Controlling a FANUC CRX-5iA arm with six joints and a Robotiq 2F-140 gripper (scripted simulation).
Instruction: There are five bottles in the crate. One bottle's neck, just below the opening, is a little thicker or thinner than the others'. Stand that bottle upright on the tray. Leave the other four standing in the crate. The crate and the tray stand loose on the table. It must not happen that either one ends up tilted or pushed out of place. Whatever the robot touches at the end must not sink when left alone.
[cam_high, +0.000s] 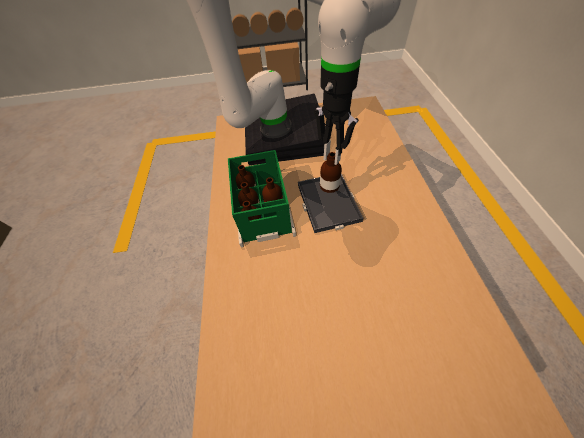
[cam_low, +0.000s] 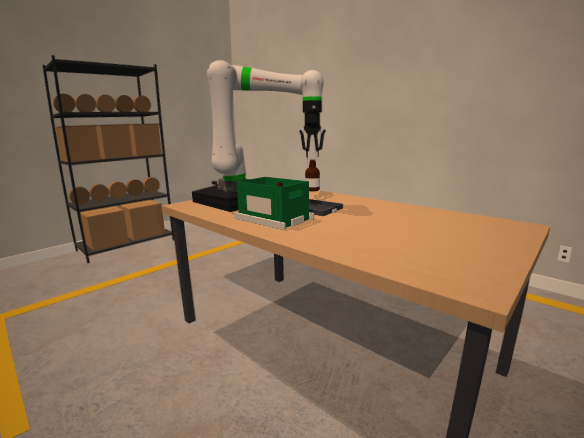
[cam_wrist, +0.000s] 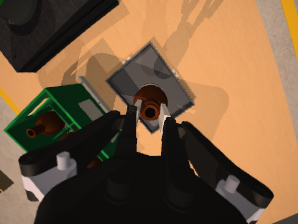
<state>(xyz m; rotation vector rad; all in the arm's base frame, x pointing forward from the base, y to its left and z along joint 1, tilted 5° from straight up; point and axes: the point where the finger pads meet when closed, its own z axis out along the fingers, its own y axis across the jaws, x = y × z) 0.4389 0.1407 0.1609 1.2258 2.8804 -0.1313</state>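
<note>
Right now my hand is 9 cm above the glass bottle. From my hand the other things lie so: dark grey tray 25 cm below; then green crate 3 cm behind, 26 cm to the right, 18 cm below.
</note>
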